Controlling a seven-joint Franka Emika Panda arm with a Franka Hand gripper.
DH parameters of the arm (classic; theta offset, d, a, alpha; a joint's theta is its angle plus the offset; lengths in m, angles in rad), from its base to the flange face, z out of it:
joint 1: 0 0.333 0 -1.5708
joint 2: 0 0 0 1.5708
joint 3: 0 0.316 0.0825 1.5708
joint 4: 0 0 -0.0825 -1.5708
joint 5: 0 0.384 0 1.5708
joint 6: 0 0 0.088 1.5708
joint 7: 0 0.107 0 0
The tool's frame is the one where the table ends.
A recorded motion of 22 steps. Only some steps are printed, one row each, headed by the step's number.
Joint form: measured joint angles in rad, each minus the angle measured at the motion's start. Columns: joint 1, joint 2, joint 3, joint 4, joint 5, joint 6, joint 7.
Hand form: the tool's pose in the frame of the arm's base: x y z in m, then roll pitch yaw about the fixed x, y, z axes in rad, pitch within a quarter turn. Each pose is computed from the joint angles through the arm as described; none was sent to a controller.
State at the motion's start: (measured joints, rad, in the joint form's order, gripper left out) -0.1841 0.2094 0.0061 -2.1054 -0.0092 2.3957 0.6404
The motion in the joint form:
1: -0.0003 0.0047 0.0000 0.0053 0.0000 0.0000 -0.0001
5: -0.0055 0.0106 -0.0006 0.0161 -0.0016 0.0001 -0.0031
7: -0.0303 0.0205 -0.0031 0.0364 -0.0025 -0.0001 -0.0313
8: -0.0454 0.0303 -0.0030 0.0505 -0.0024 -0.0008 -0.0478
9: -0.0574 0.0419 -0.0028 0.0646 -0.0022 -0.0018 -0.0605
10: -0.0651 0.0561 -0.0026 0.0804 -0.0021 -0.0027 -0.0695
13: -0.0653 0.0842 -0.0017 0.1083 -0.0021 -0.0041 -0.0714
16: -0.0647 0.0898 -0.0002 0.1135 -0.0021 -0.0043 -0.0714
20: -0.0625 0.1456 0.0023 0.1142 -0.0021 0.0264 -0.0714
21: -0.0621 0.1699 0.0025 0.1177 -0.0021 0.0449 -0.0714
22: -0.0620 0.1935 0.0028 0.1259 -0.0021 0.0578 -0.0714
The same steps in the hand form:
1: 0.5734 -0.1035 0.3256 -3.0972 -0.0686 -0.8138
5: 0.5760 -0.1074 0.3269 -3.0955 -0.0735 -0.8157
7: 0.5786 -0.1243 0.3299 -3.0928 -0.0839 -0.8145
8: 0.5806 -0.1339 0.3302 -3.0921 -0.0876 -0.8132
9: 0.5828 -0.1417 0.3294 -3.0922 -0.0893 -0.8125
10: 0.5860 -0.1471 0.3278 -3.0925 -0.0903 -0.8111
13: 0.5935 -0.1486 0.3229 -3.0932 -0.0888 -0.8085
16: 0.5952 -0.1477 0.3217 -3.0931 -0.0881 -0.8065
20: 0.5976 -0.1454 0.2907 -3.1050 -0.0667 -0.8008
21: 0.5994 -0.1454 0.2790 -3.1059 -0.0645 -0.8001
22: 0.6019 -0.1457 0.2691 -3.1068 -0.0622 -0.7996

